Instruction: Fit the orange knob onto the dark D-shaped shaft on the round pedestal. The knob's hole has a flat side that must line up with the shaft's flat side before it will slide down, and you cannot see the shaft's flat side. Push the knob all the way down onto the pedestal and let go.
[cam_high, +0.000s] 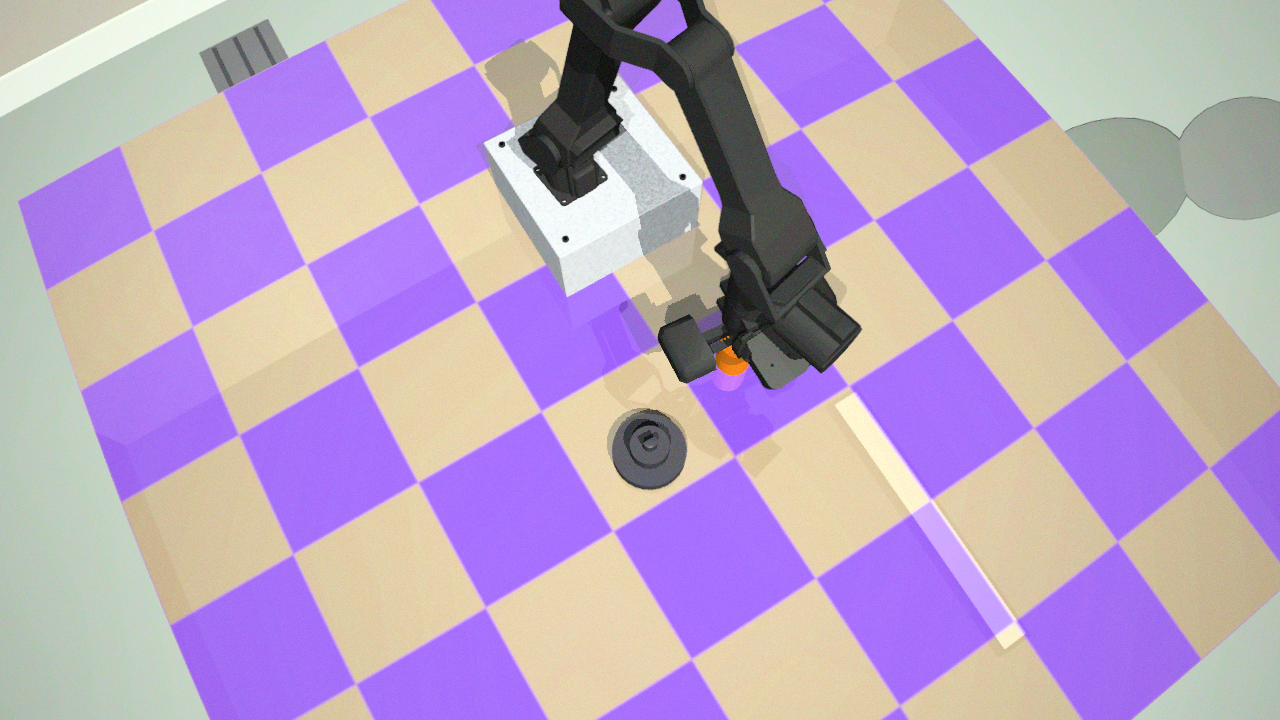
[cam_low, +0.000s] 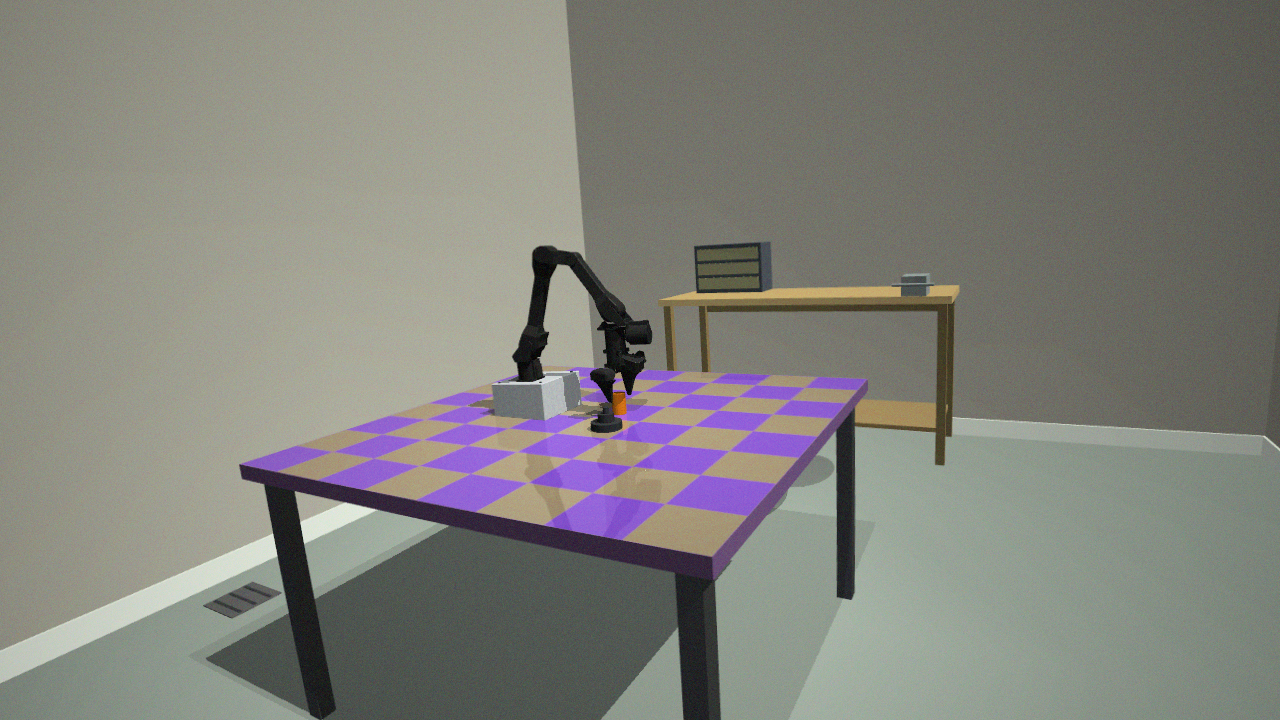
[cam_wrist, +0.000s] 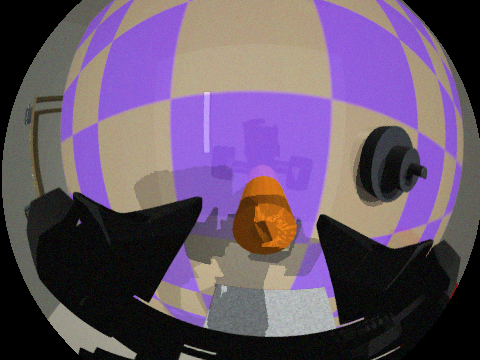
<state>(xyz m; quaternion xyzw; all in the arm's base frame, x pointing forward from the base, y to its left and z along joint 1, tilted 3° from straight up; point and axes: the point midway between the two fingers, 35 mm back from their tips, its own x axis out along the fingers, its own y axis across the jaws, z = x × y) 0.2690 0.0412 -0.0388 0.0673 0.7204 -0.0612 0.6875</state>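
Now: gripper tip 10 mm above the orange knob. Round my gripper tip: D-shaped shaft: 30 mm ahead, 150 mm to the right, 10 mm below.
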